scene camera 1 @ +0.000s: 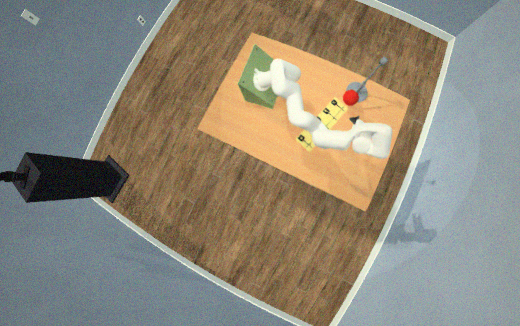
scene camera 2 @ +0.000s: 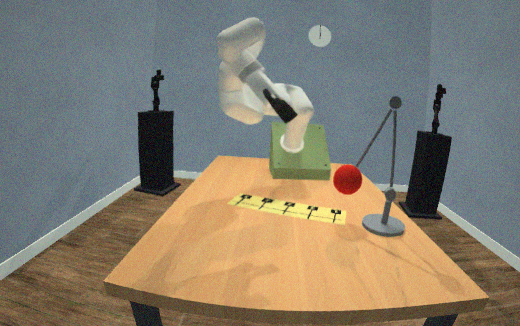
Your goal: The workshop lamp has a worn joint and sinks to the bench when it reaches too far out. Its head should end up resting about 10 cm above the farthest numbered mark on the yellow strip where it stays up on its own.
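Frame: origin at the arm's base, x ahead, y left, z up, level; centimetres.
Seen in the pictures: gripper, fingertip midpoint: (scene camera 1: 364, 122) (scene camera 2: 292, 119); arm's base, link origin: (scene camera 1: 261, 81) (scene camera 2: 291, 143).
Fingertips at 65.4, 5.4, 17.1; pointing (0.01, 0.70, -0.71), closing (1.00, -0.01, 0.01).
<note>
Offsets run from my fingertips to a thing's top centre, as dx, dy, dz. "pt": to the spot under its first point. Level surfaces: height alone.
The lamp's red ball head @[pt -12.0, +16.9, -14.4] (scene camera 1: 351, 97) (scene camera 2: 347, 179) hangs in the air near its round grey base @[pt -7.2, +33.8, -32.2] (scene camera 2: 383, 225), close to the lamp-side end of the yellow strip @[pt -13.2, +8.7, -33.6] (scene camera 1: 334, 116) (scene camera 2: 324, 216). The lamp's upper joint @[pt -9.9, +30.4, +9.6] (scene camera 1: 383, 61) (scene camera 2: 395, 102) stands high, with one thin rod sloping down to the head. The strip lies flat with several numbered marks; the arm covers part of it in scene camera 1. My black gripper (scene camera 1: 354, 120) (scene camera 2: 291, 117) is open and empty, raised above the table and apart from the lamp. It shows nearly edge-on in scene camera 2 and is mostly hidden in scene camera 1.
My white arm (scene camera 1: 302, 117) (scene camera 2: 230, 95) rises from a green block (scene camera 1: 251, 65) (scene camera 2: 300, 172) at one end of the wooden table @[dz -33.6] (scene camera 1: 250, 130) (scene camera 2: 225, 270) and reaches over the strip. Black pedestals (scene camera 1: 70, 175) (scene camera 2: 156, 150) stand on the floor beyond the table.
</note>
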